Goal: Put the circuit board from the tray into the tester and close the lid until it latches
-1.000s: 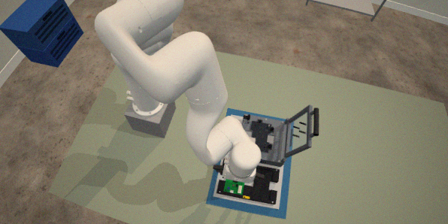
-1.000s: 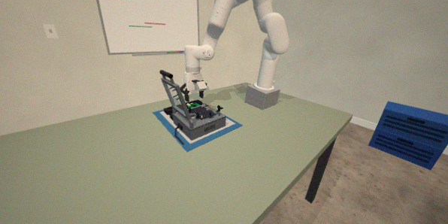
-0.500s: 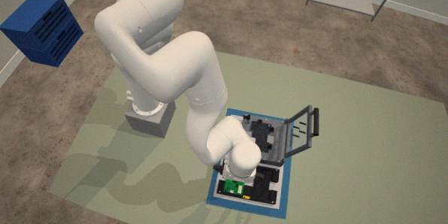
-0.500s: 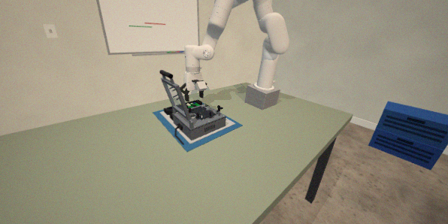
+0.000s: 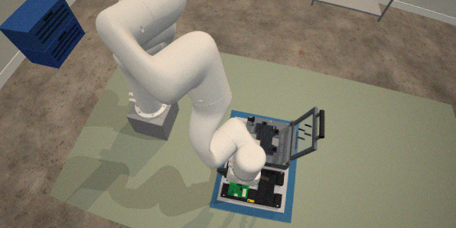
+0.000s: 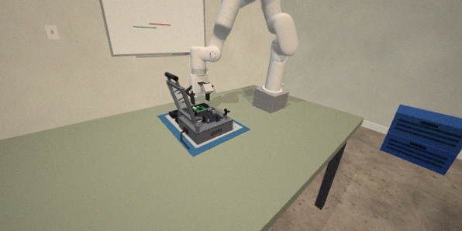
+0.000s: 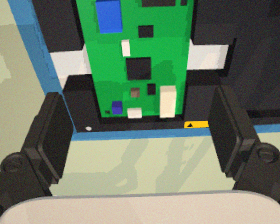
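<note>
The green circuit board lies 5 cm below my hand. From my hand the other things lie so: tester lid (18 cm ahead, 17 cm to the left, 11 cm above); latch hook (23 cm to the left, 1 cm above).
</note>
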